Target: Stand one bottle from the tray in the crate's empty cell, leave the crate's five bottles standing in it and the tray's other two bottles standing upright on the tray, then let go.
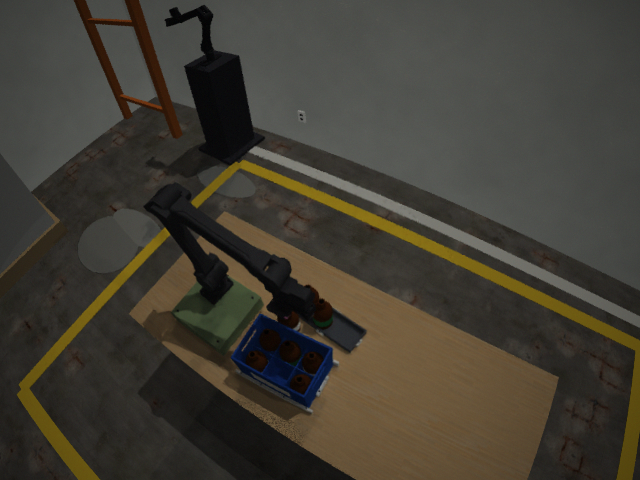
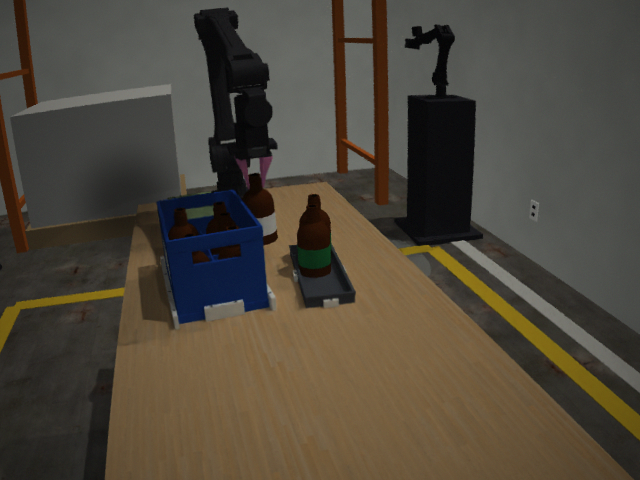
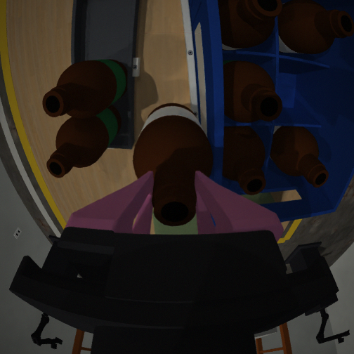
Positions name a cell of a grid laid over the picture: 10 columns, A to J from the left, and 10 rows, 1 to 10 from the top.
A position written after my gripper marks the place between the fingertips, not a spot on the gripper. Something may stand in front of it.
In view: my gripper (image 2: D4), a white-labelled brown bottle (image 2: E5) and a green-labelled bottle (image 2: E5).
My gripper is seen too in image 3 (image 3: E6).
